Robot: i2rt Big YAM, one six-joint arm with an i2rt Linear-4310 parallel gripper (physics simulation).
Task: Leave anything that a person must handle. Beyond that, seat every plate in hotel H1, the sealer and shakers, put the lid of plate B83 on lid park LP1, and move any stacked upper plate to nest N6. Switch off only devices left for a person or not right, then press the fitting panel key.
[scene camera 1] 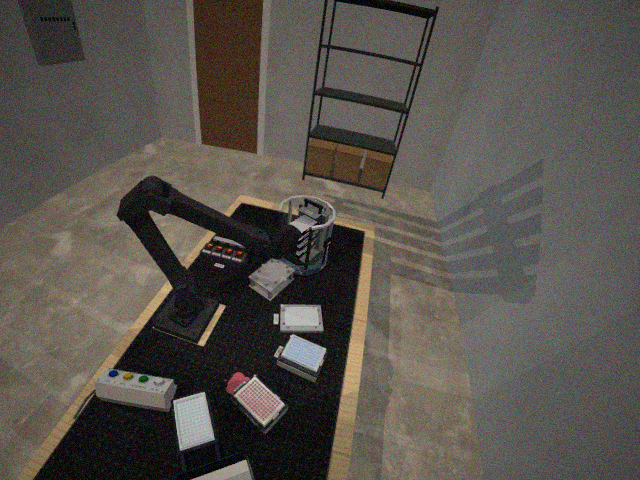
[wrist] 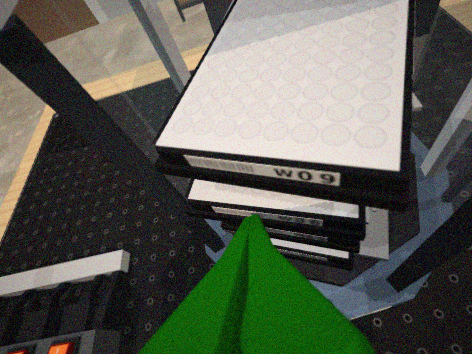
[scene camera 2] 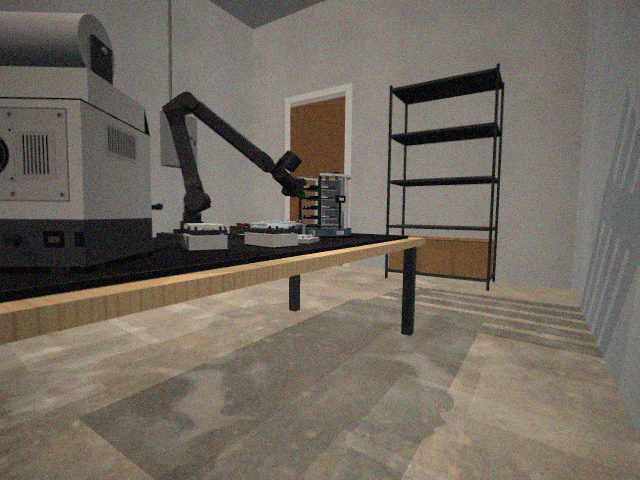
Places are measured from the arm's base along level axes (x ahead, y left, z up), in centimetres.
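Pixels of known places: gripper, fingertip midpoint: (wrist: 254, 225) (scene camera 2: 304, 196); arm's base, origin of the base link: (scene camera 1: 187, 312).
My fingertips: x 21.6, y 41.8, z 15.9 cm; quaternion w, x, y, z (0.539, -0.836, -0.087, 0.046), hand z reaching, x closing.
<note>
Ahead of a thing's pixels: the offset from my fingertips to its top centre.
A tower @(dz +11.5, dx +3.0, dy +9.7 cm) (scene camera 1: 310, 249) (scene camera 2: 319, 204) with a clear ring top and dark posts stands at the table's far end. I take it for hotel H1. In the wrist view, plate W09 @(dz +4.8, dx +2.5, dy +6.2 cm) (wrist: 300, 90) is its uppermost visible plate; a second plate @(dz +0.6, dx +1.5, dy +6.6 cm) (wrist: 280, 196) and lower ones sit beneath. My gripper (scene camera 2: 301, 189) (wrist: 254, 225) is shut and empty at the tower's near side. Its green tips overlap the second plate's label; contact cannot be told. A blue-topped plate @(dz -10.0, dx +24.8, dy -38.1 cm) (scene camera 1: 303, 353), a red-welled plate @(dz -10.8, dx +19.4, dy -58.4 cm) (scene camera 1: 259, 400) and a pale plate @(dz -4.3, dx +8.0, dy -72.6 cm) (scene camera 1: 193, 421) sit on separate holders. The plate codes there are unreadable.
A button panel @(dz -9.4, dx -15.8, dy -73.1 cm) (scene camera 1: 135, 395) stands by the left edge. A switch box @(dz -12.5, dx -28.8, dy -5.3 cm) (scene camera 1: 224, 252) (wrist: 60, 348) with lit red switches lies left of the tower. A grey block @(dz -10.2, dx -1.7, dy -11.0 cm) (scene camera 1: 271, 279) and a white-topped holder @(dz -15.3, dx +17.3, dy -22.3 cm) (scene camera 1: 301, 317) stand nearby. A large machine @(dz +27.8, dx +27.0, dy -90.6 cm) (scene camera 2: 116, 180) stands at the near end.
</note>
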